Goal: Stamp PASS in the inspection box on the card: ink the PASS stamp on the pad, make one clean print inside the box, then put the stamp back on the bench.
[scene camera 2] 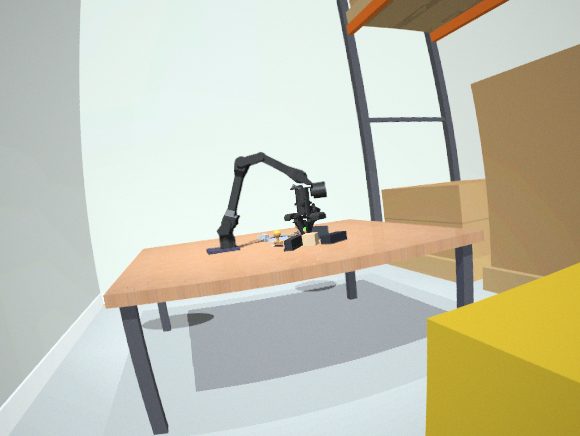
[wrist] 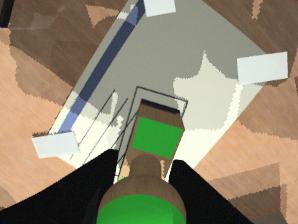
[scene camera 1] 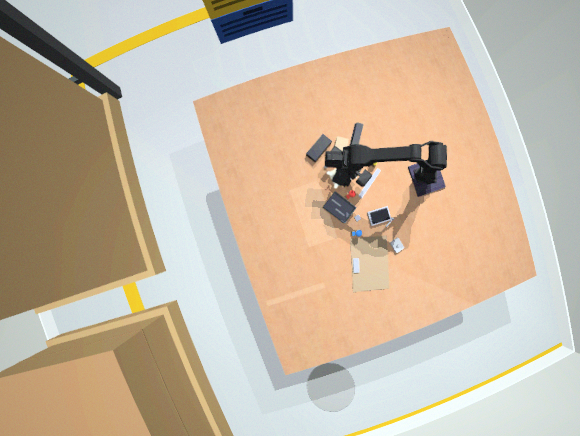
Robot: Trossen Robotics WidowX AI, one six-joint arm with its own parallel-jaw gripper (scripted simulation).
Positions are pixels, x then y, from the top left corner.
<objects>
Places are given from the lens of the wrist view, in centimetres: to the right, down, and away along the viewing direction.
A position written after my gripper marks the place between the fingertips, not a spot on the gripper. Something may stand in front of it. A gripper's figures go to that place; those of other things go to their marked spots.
my gripper [wrist: 144,164]: 0, 2, 9
white card [wrist: 202,64]: 2, -2, 10
</objects>
